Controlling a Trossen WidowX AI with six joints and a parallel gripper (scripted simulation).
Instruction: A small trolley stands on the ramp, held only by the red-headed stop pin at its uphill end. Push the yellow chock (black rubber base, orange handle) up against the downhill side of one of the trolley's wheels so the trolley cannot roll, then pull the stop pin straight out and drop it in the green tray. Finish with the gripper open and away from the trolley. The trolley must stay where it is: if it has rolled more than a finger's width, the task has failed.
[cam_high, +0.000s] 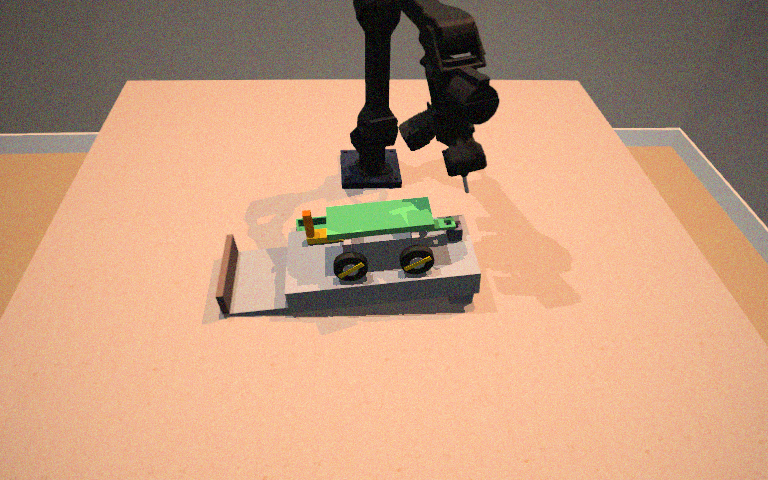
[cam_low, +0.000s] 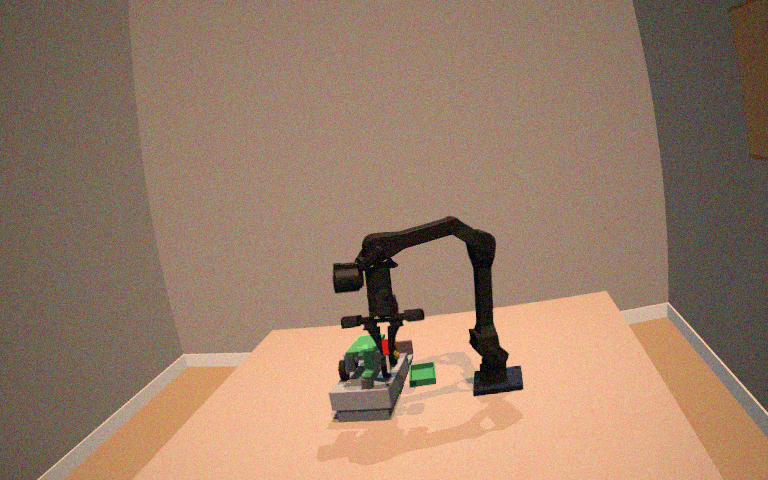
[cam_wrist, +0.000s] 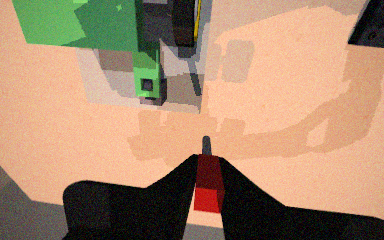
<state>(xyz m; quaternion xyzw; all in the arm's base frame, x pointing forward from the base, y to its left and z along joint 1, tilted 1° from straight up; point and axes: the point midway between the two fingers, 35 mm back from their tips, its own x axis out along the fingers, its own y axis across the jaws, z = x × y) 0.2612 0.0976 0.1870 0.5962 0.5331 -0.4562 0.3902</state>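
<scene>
Right now my gripper tip is 23 cm to the left of the green tray, 18 cm above it and 7 cm past it. The rest, counted from my gripper tip: trolley: 16 cm to the right, 6 cm below, 6 cm ahead; then grey ramp: 16 cm to the right, 13 cm below, 6 cm ahead; then red-headed stop pin: right at my gripper tip.
</scene>
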